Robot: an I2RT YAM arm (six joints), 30 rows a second.
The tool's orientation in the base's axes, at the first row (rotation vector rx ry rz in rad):
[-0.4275 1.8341 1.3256]
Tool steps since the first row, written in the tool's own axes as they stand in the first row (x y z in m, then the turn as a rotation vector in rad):
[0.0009 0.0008 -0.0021 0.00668 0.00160 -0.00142]
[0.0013 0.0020 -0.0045 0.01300 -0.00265 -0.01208]
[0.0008 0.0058 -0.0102 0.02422 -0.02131 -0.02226]
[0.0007 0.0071 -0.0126 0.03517 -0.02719 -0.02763]
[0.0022 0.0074 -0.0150 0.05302 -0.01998 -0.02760]
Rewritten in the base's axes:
[-0.0020 -0.0014 0.0001 -0.00575 0.00055 -0.00398]
[-0.0040 -0.0030 0.0008 -0.01116 -0.00958 -0.01028]
[-0.0086 -0.0068 0.0042 -0.00964 -0.02401 -0.02944]
[-0.0104 -0.0085 0.0054 -0.01458 -0.02916 -0.04094]
[-0.0125 -0.0103 0.0047 -0.03034 -0.02309 -0.05018]

